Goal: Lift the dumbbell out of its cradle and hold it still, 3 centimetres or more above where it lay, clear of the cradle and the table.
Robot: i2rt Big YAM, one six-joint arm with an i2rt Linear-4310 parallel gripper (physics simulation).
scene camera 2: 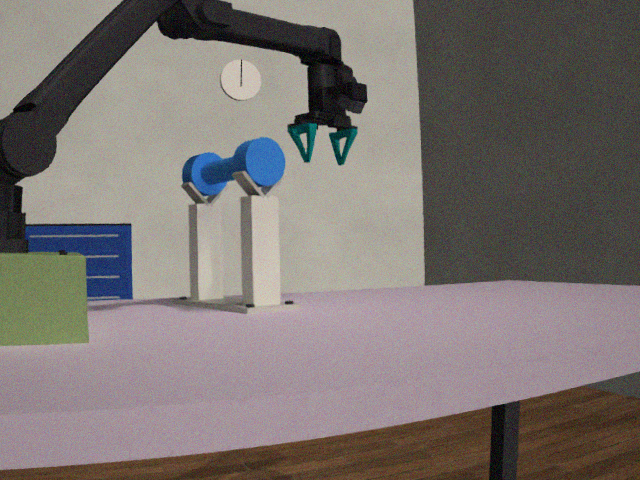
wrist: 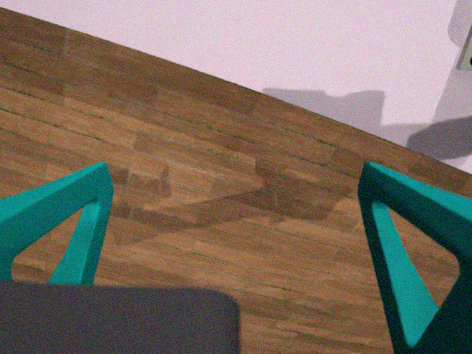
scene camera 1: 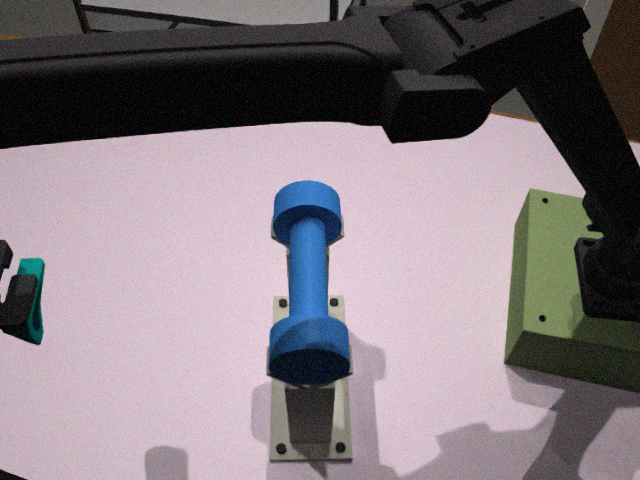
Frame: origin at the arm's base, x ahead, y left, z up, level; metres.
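Where they show: gripper, fingertip midpoint: [scene camera 2: 324,163] [wrist: 235,176]; arm's base, origin of the base link: [scene camera 1: 609,281].
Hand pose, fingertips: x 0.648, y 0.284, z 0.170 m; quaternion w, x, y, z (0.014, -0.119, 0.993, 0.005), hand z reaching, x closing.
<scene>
Each offset is from my fingertips to the centre of the thing. Level surfaces: height alone.
A blue dumbbell @[dx -0.266, dy -0.142, dz -0.041 m] [scene camera 1: 308,268] [scene camera 2: 223,169] lies in the V-shaped holders of a pale two-post cradle @[dx -0.266, dy -0.142, dz -0.160 m] [scene camera 1: 337,423] [scene camera 2: 261,248], one round head over each post. My gripper [scene camera 2: 324,162] [wrist: 235,176] has teal fingers, points down and is open and empty. In the scene camera 2 view it hangs to the right of the dumbbell, with its tips near the height of the heads. In the scene camera 1 view one teal finger shows at the left edge, apart from the dumbbell. In the wrist view the dumbbell does not show; a corner of the cradle's base shows at the right edge.
A green block [scene camera 1: 553,268] [scene camera 2: 43,299] under the arm's base stands on the pink table @[dz -0.264 m] [scene camera 1: 180,232] [scene camera 2: 387,351] [wrist: 225,40]. The arm's forearm [scene camera 1: 196,87] [scene camera 2: 258,31] passes above. The table's edge and wooden floor [wrist: 210,240] lie below the gripper in the wrist view.
</scene>
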